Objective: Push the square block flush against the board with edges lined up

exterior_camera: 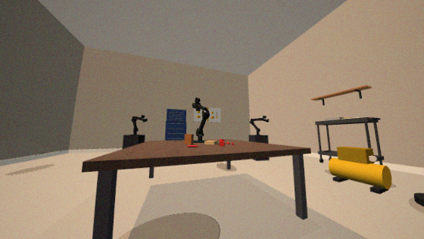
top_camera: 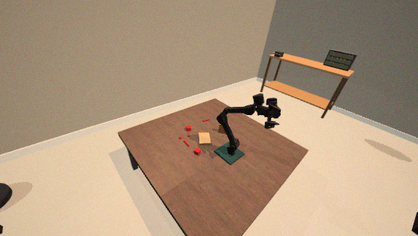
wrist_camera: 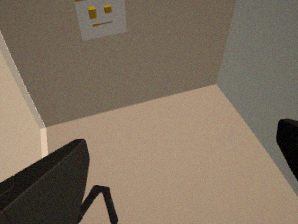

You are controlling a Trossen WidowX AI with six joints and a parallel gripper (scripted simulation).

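Right now my gripper tip is 56 cm short of the orange square block, 12 cm to the left of it and 51 cm above it. The rest, counted from my gripper tip: pale wooden board (55 cm ahead, 11 cm to the left, 54 cm below).
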